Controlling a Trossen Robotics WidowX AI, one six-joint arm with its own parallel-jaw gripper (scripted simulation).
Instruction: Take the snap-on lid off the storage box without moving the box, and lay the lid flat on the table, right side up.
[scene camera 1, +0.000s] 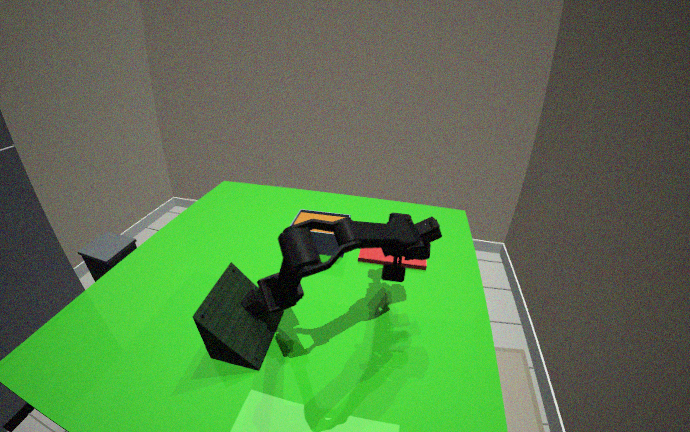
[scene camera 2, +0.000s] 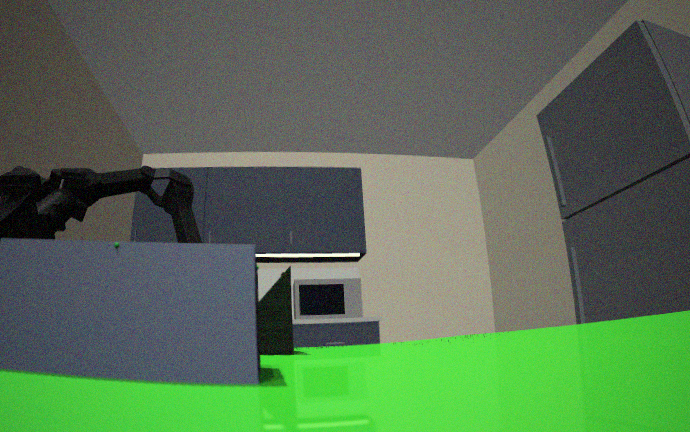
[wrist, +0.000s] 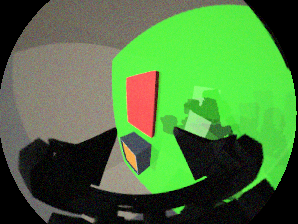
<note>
My gripper (scene camera 1: 394, 249) is open and holds nothing. Also in view: a red lid (wrist: 141, 90).
My gripper shows as well in the wrist view (wrist: 145, 130). Scene camera 2 misses the red lid: it is out of frame.
</note>
